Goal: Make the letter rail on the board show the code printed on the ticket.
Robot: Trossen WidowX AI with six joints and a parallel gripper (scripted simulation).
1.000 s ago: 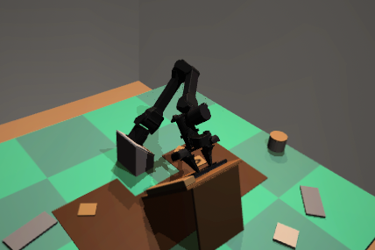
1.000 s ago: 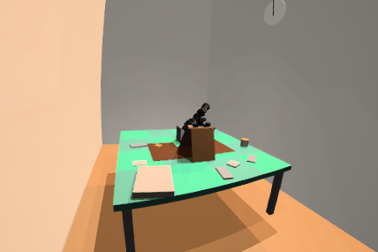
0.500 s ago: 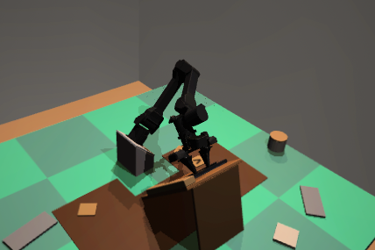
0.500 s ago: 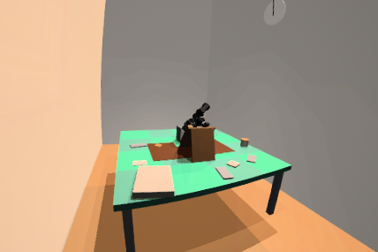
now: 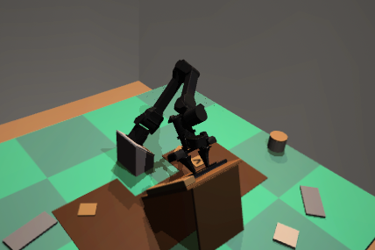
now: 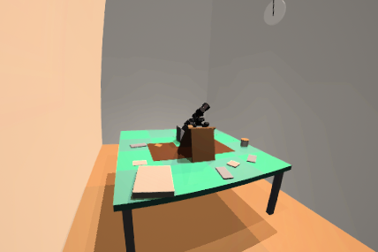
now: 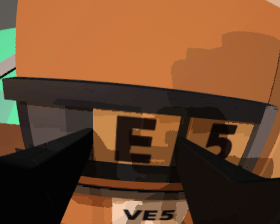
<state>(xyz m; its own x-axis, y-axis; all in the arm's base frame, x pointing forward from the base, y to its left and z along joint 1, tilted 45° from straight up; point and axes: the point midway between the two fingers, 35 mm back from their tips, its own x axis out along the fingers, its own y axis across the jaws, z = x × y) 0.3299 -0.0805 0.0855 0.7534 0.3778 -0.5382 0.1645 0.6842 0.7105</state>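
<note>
Now: the white ticket 7 cm behind my gripper tip, 1 cm to the right of it and 7 cm below it. Also, from my gripper tip: large beige slab: 30 cm ahead, 49 cm to the right, 16 cm below; mat: 16 cm behind, 2 cm to the right, 18 cm below.
</note>
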